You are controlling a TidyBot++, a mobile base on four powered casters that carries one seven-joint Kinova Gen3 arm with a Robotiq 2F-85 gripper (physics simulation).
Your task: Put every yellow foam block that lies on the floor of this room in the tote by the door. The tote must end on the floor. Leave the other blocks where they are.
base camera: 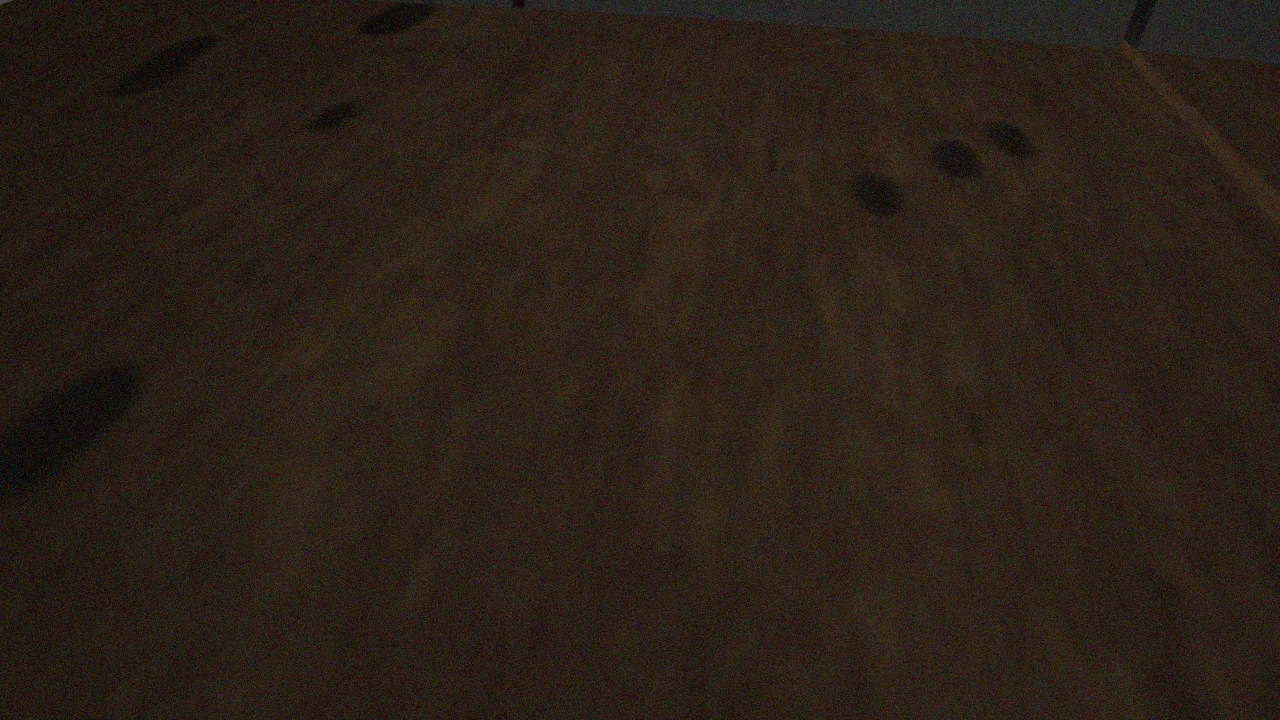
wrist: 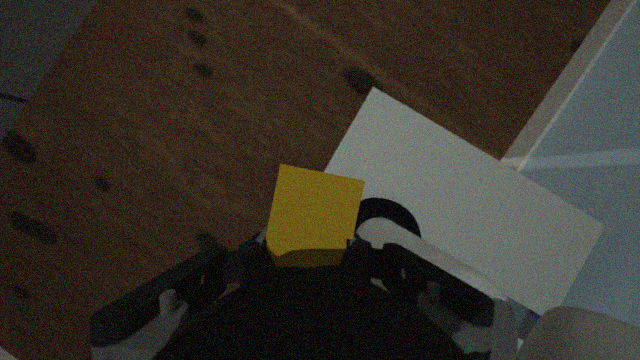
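Seen in the pictures: gripper, fingertip midpoint: (wrist: 306, 237); arm's base at its link origin: (wrist: 378, 241).
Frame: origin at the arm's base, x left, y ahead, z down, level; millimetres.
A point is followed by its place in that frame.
A yellow foam block (wrist: 316, 212) @[x -26, y 142, z -206 mm] is held between the two fingers of my gripper (wrist: 306, 237) @[x 3, y 136, z -171 mm] in the wrist view. The gripper is shut on it, and the block is up off the floor, beside the white top of the mobile base (wrist: 465, 200) @[x -151, y -113, z 14 mm]. The gripper does not show in the base camera view. The tote does not show in either view, and I see no yellow block on the floor in them.
The brown floor (base camera: 671, 402) @[x -2, y 466, z 397 mm] (wrist: 140, 130) @[x 146, y 877, z 396 mm] carries several dark oval spots. A grey wall (base camera: 805, 13) @[x -172, y 1313, z 379 mm] crosses the far edge in the base camera view. A pale blue wall with a light skirting board (wrist: 565, 85) @[x -825, y -487, z 343 mm] stands at the right in the wrist view. The light is dim.
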